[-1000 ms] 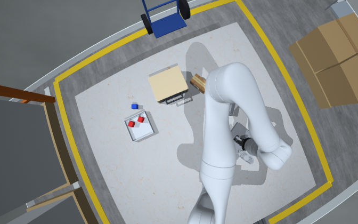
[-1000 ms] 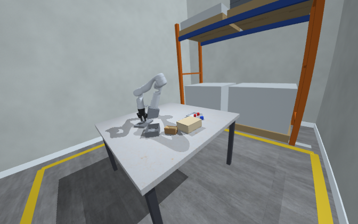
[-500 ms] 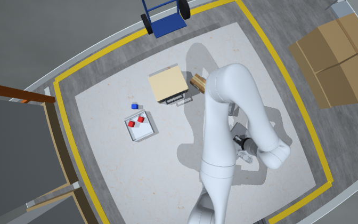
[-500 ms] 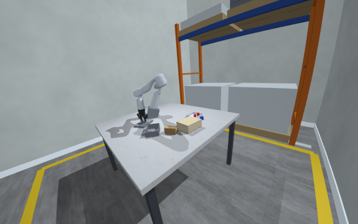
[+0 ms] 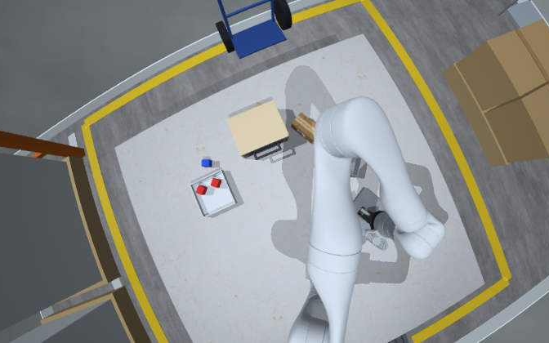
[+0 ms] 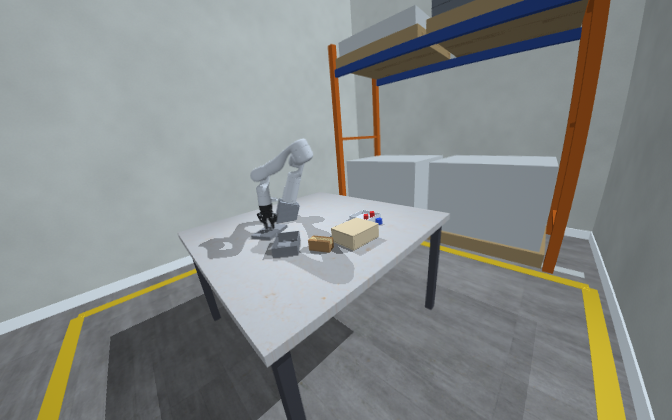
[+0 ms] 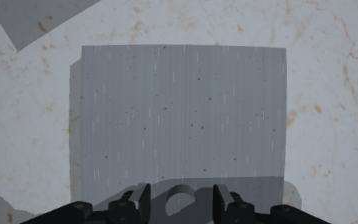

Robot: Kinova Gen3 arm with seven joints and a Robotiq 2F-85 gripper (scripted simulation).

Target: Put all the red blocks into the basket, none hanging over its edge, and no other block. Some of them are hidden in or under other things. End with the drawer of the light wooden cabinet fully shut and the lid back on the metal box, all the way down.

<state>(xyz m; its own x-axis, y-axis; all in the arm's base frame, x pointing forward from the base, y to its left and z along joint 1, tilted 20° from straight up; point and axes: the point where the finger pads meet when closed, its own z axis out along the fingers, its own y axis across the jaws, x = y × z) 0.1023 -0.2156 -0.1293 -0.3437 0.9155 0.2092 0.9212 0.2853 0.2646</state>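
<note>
The lid lies 30 mm below my hand. The rest, counted from my hand: light wooden cabinet 500 mm ahead, 170 mm to the left; then cardboard box 410 mm ahead, 10 mm to the left; then drawer 480 mm ahead, 170 mm to the left, 10 mm below.
</note>
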